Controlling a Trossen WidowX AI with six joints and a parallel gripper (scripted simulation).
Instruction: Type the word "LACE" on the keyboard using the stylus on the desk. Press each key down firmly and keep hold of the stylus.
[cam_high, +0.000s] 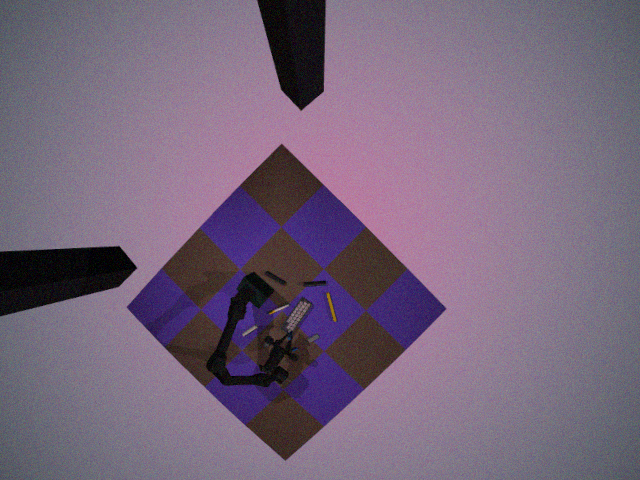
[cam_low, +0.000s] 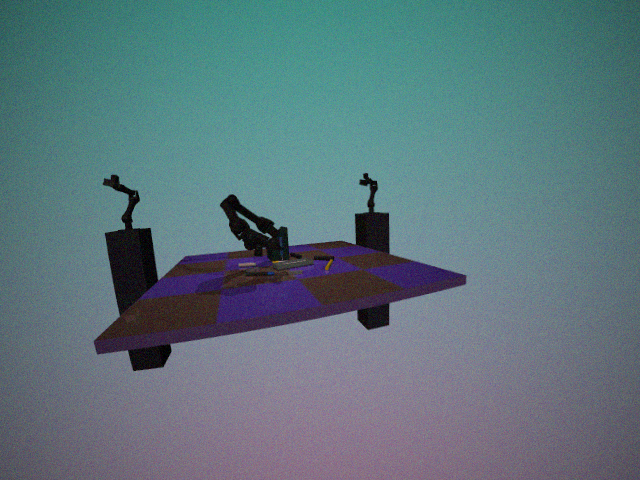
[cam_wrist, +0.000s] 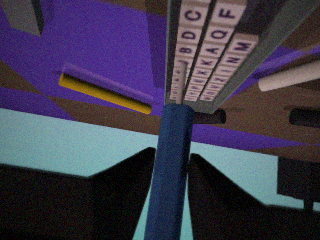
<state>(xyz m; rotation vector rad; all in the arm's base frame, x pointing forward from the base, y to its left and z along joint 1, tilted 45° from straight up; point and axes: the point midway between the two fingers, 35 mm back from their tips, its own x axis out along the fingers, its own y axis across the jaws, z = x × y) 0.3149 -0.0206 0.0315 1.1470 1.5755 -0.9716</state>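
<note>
Now: the e key 90 mm to the left of my gripper tip, 90 mm below it and 40 mm behind it. Round my gripper tip: grey block (120 mm ahead, 100 mm below, 50 mm to the left); then blue stylus (10 mm below); then white marker (130 mm behind, 100 mm below).
</note>
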